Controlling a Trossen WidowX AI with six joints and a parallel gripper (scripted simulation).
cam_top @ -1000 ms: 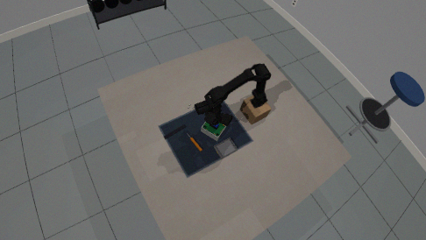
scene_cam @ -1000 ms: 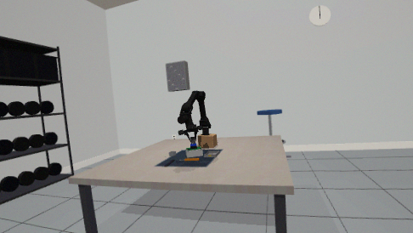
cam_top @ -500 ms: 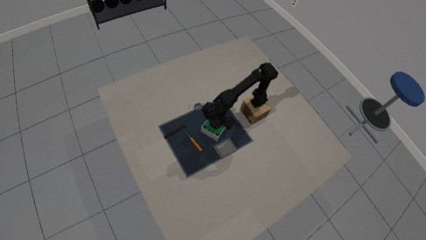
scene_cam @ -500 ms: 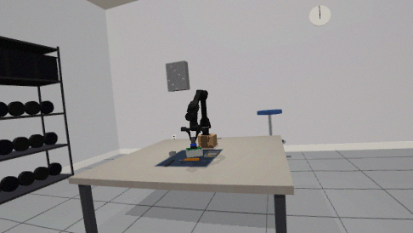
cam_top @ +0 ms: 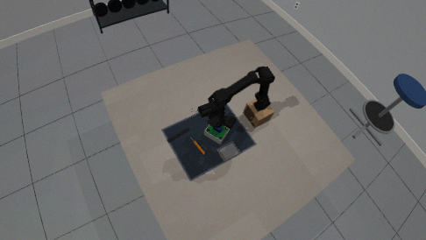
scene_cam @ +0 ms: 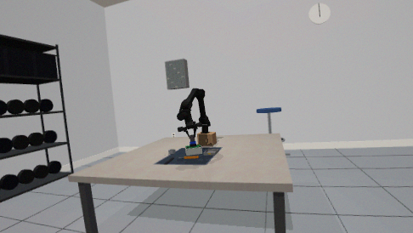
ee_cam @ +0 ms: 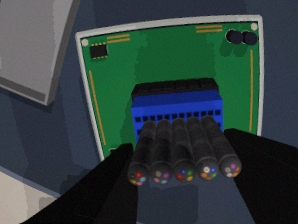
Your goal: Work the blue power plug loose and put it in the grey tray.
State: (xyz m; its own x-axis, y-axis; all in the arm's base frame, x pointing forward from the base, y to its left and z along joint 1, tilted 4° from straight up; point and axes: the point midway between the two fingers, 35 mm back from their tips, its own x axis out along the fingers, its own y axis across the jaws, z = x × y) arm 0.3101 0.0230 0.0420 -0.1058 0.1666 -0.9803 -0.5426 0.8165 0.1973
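Right now my gripper tip is 3 cm above the blue power plug. Round my gripper tip: dark blue mat 12 cm below, 5 cm ahead; dark spudger bar 22 cm ahead, 11 cm below, 8 cm to the right.
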